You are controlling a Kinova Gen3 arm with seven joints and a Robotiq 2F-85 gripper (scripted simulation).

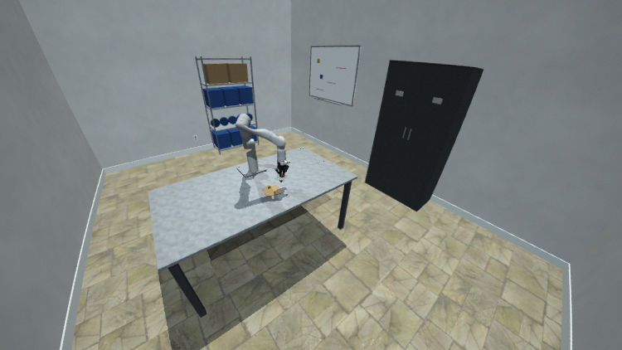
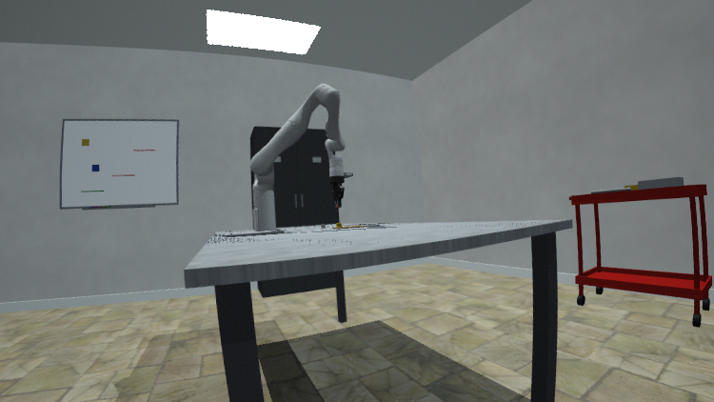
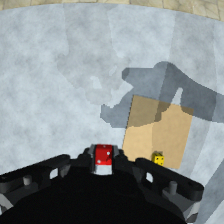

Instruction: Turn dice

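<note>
Right now my hand is 10 mm past the tan mat, 110 mm to the left of it and 120 mm above it. The rest, counted from my hand: red die 10 mm below; then yellow die 60 mm behind, 100 mm to the right, 110 mm below; then white die 80 mm behind, 40 mm to the left, 110 mm below.
</note>
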